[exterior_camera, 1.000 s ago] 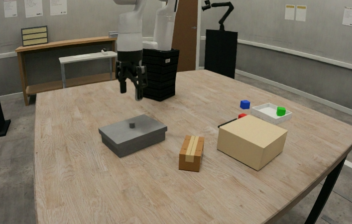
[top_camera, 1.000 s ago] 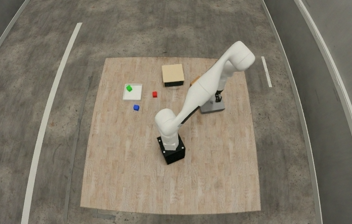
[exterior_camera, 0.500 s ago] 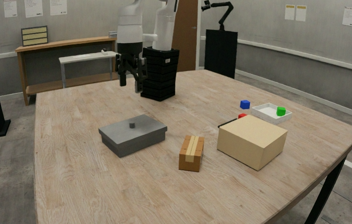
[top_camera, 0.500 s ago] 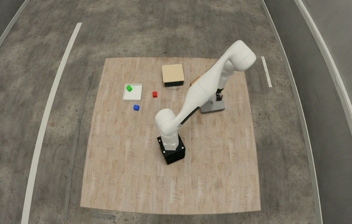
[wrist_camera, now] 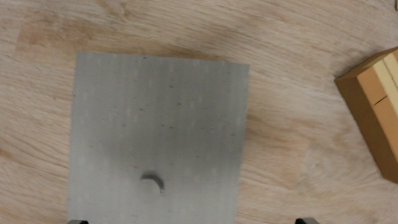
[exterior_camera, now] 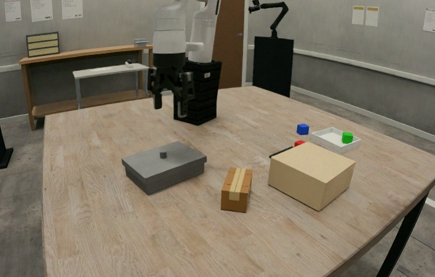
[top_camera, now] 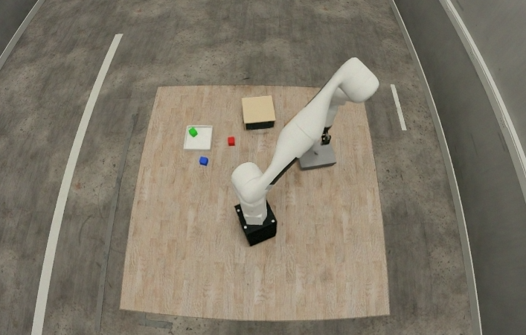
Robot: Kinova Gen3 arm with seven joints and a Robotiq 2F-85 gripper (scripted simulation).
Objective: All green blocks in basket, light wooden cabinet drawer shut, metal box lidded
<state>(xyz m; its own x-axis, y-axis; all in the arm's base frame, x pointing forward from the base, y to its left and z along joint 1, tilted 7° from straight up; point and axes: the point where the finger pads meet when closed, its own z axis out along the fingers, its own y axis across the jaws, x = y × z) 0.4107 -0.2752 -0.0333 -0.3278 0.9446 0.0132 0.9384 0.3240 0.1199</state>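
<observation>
Now: hand 150 mm short of the small cardboard box, 100 mm to the right of it and 150 mm above it. Round my hand: lid 30 mm behind, 10 mm to the right, 140 mm below; then grey metal box 30 mm behind, 10 mm to the right, 160 mm below; then drawer 190 mm ahead, 300 mm to the left, 150 mm below.
</observation>
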